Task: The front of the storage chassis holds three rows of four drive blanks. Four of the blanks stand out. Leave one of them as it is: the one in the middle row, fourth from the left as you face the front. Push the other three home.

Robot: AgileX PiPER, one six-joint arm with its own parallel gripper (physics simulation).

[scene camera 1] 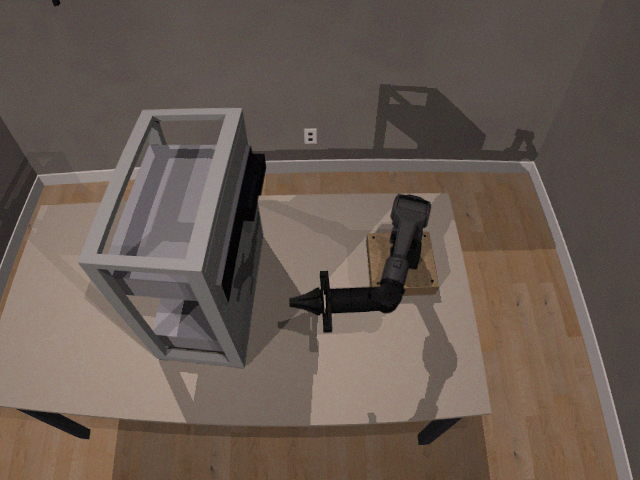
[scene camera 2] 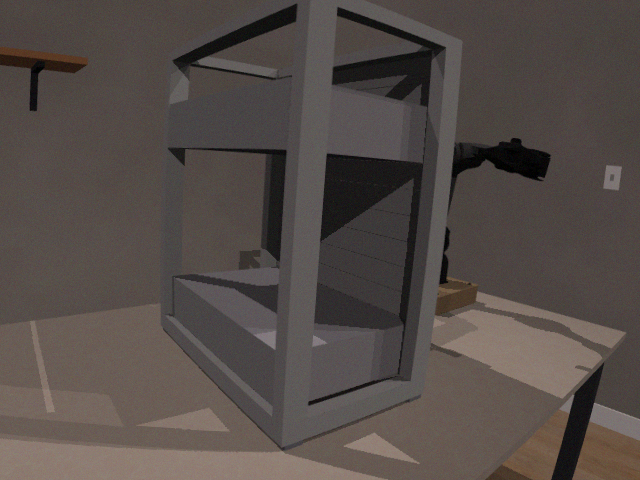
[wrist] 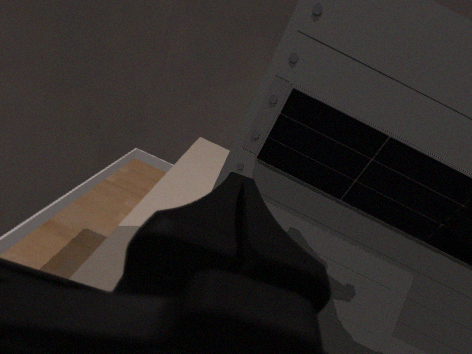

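Note:
The storage chassis (scene camera 1: 180,201) (scene camera 2: 232,121) (wrist: 263,116) sits high in a grey rack. In the wrist view, black drive blanks (wrist: 330,117) fill its front in rows; the left columns look flush, and the right end is out of frame. In scene camera 1, a black block of blanks (scene camera 1: 253,186) stands out at the far end, the right side as one faces the front. Which of its blanks stand out cannot be told. My gripper (scene camera 1: 291,301) (wrist: 236,190) is shut and empty, fingertips together. It is apart from the front, toward its left end. The chassis and rack hide it in scene camera 2.
The grey rack (scene camera 1: 199,248) (scene camera 2: 303,222) has open sides and stands on the table (scene camera 1: 361,382) (scene camera 2: 103,361). A lower box (scene camera 2: 222,315) sits at its bottom. Plain grey panels cover the front above and below the blanks. The arm stands on a wooden base (scene camera 1: 379,258) (scene camera 2: 457,297).

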